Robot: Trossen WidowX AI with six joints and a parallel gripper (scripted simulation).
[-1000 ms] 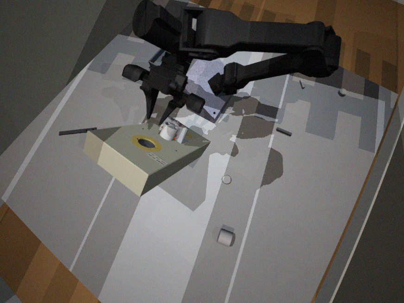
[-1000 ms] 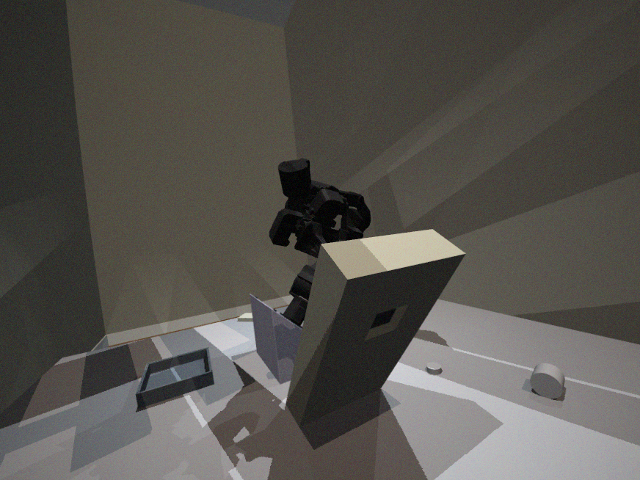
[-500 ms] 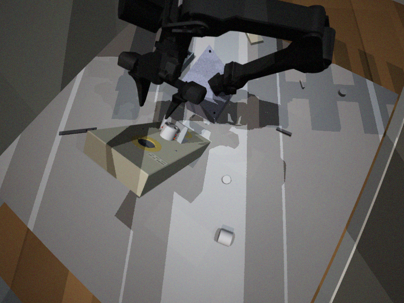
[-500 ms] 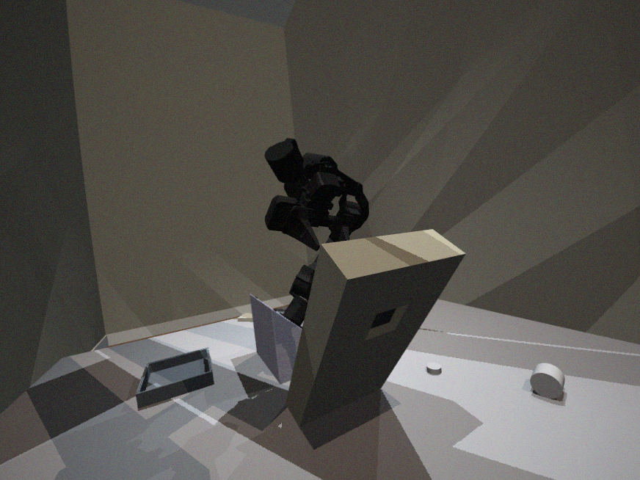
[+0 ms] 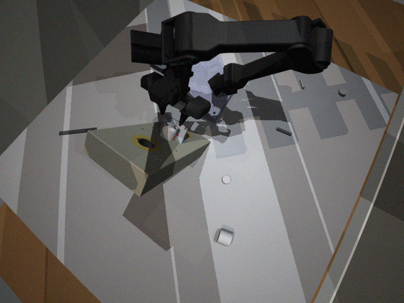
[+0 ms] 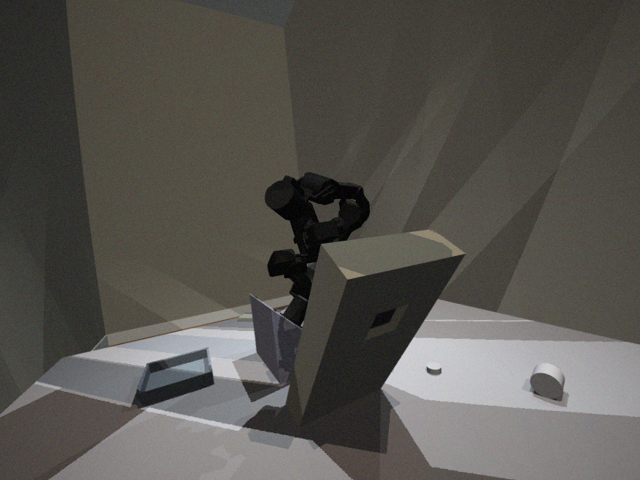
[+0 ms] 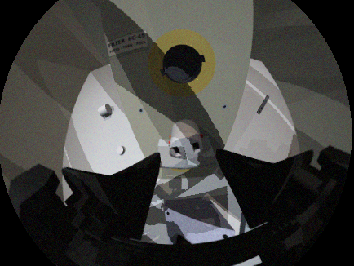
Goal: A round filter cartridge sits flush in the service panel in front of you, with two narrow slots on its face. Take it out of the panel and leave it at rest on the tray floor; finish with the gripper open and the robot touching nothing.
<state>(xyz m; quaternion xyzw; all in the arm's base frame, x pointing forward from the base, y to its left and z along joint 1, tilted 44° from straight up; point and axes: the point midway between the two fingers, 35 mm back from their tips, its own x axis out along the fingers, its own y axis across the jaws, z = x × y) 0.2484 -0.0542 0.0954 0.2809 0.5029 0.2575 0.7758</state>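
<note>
The round grey filter cartridge is 20 mm ahead of my gripper tip and 30 mm below it. Also, from my gripper tip: service panel 60 mm ahead, 10 mm to the left, 50 mm below; dark tray 270 mm behind, 320 mm to the right, 200 mm below; cream block 630 mm behind, 110 mm to the right, 200 mm below.
</note>
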